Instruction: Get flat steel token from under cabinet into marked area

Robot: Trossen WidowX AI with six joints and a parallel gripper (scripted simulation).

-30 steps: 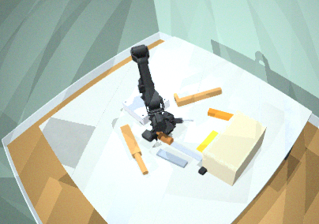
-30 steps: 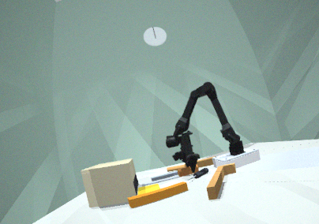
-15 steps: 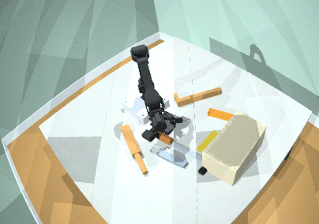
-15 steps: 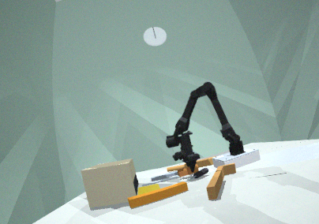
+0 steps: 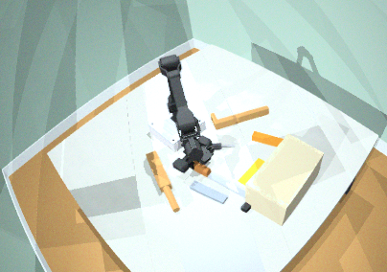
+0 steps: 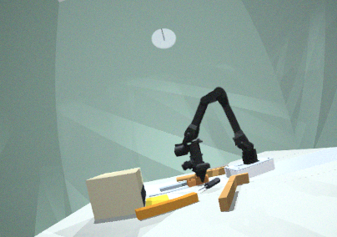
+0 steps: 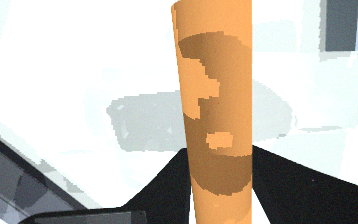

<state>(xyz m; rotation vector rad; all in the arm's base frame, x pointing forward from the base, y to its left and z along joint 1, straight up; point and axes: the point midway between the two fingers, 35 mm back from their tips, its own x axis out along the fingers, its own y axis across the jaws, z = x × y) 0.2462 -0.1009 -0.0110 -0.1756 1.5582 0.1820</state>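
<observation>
The grey flat bar is 140 mm ahead of my gripper tip and 40 mm to the right of it. Round my gripper tip: orange paddle 160 mm to the right, 10 mm above; then orange bar 340 mm to the left, 150 mm ahead, 10 mm above.
</observation>
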